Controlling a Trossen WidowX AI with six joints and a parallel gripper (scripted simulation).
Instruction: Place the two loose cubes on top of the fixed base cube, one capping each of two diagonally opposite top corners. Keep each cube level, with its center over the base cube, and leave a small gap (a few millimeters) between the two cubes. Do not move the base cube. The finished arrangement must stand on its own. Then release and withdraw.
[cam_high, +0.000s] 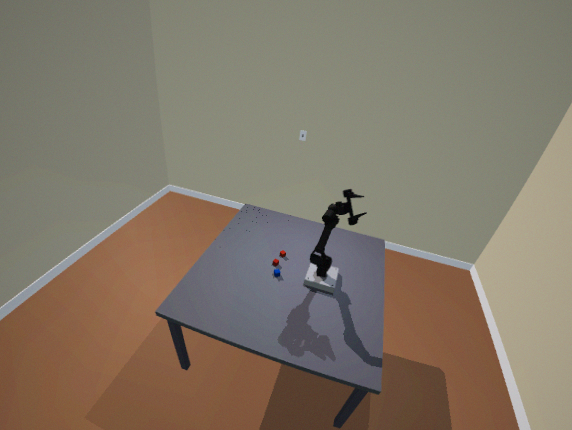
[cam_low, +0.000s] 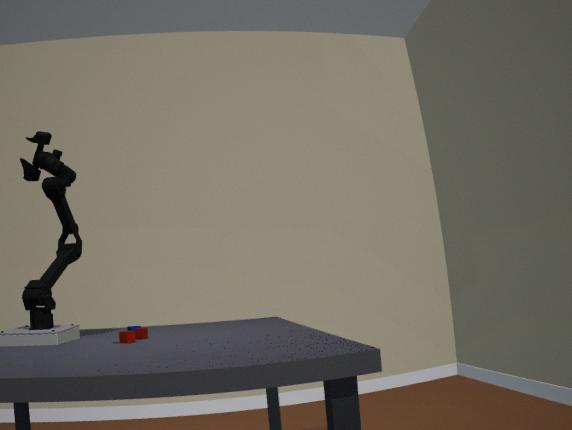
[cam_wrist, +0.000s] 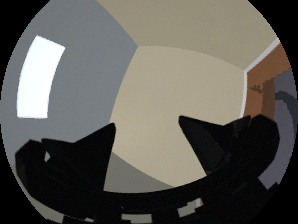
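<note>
The blue base cube lies 680 mm below my gripper tip, 410 mm ahead of it and 70 mm to the right of it.
</note>
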